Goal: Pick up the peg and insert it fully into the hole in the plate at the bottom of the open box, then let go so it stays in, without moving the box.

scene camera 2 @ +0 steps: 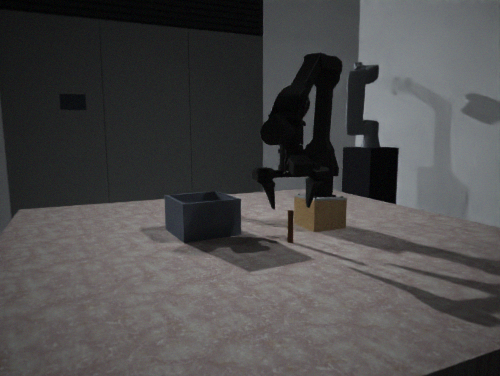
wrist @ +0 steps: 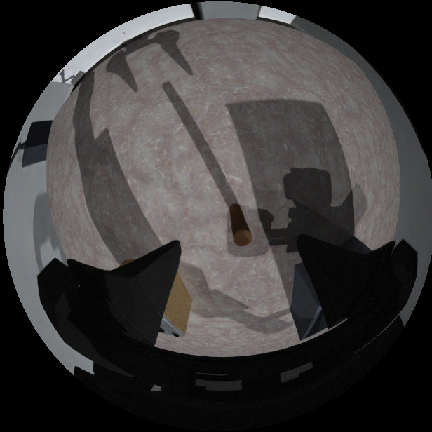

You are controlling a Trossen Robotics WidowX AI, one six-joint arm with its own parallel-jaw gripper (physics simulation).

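Where they show: gripper, fingertip midpoint: (scene camera 2: 290,208); arm's base, link origin: (scene camera 2: 320,195).
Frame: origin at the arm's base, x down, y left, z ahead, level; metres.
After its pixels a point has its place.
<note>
The brown peg (scene camera 2: 290,226) {x 0.046, y 0.109, z 0.182 m} (wrist: 239,225) stands upright on the table, between the open box and the wooden block in the scene view. My gripper (scene camera 2: 291,207) {x 0.002, y 0.102, z 0.177 m} (wrist: 241,244) is open and empty, fingers pointing down. Its fingertips are about level with or slightly above the peg's top in the scene view, one to each side of it. In the wrist view the peg shows between the two fingers. The dark blue open box (scene camera 2: 212,220) {x 0.039, y -0.020, z 0.336 m} (wrist: 304,305) stands left of the peg in the scene view; a finger partly covers it in the wrist view. The plate and its hole are hidden inside the box.
The arm stands on a wooden block (scene camera 2: 320,214) {x 0.040, y 0.058, z 0.047 m} (wrist: 178,305), just behind and right of the peg in the scene view. The box and arm cast shadows over the table (scene camera 2: 150,300) {x 0.088, y 0.270, z 0.573 m} (wrist: 190,115). A black pedestal (scene camera 2: 370,172) with another arm stands beyond the table.
</note>
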